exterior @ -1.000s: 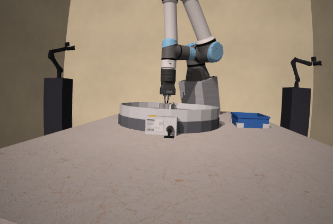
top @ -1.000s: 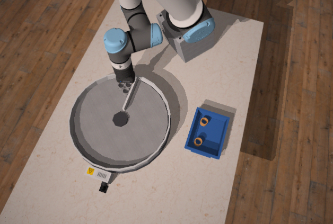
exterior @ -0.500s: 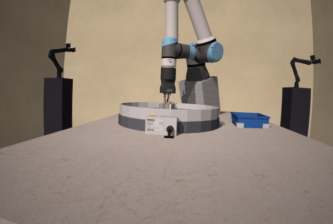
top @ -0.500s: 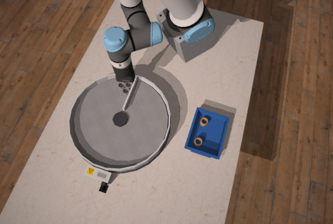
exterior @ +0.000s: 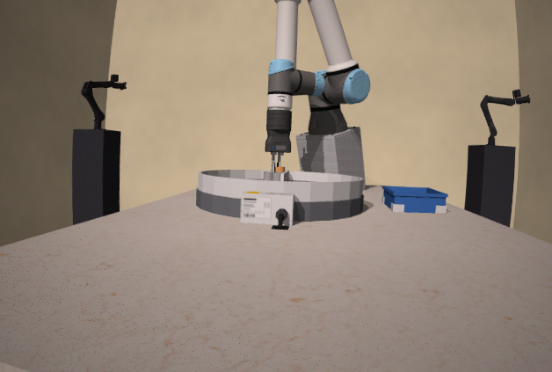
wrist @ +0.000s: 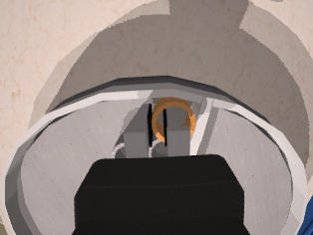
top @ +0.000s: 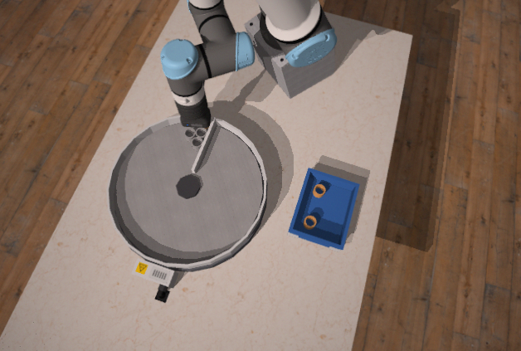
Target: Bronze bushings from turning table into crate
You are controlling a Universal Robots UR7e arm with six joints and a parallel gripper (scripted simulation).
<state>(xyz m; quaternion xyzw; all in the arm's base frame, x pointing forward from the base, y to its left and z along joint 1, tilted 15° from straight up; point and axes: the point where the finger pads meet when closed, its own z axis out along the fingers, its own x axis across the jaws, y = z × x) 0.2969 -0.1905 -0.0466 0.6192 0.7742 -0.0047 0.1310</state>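
Right now the blue crate is 39 cm to the left of my hand, 14 cm ahead of it and 7 cm below it. Also, from my hand: grey turning table: 19 cm ahead, 4 cm below, 2 cm to the left.
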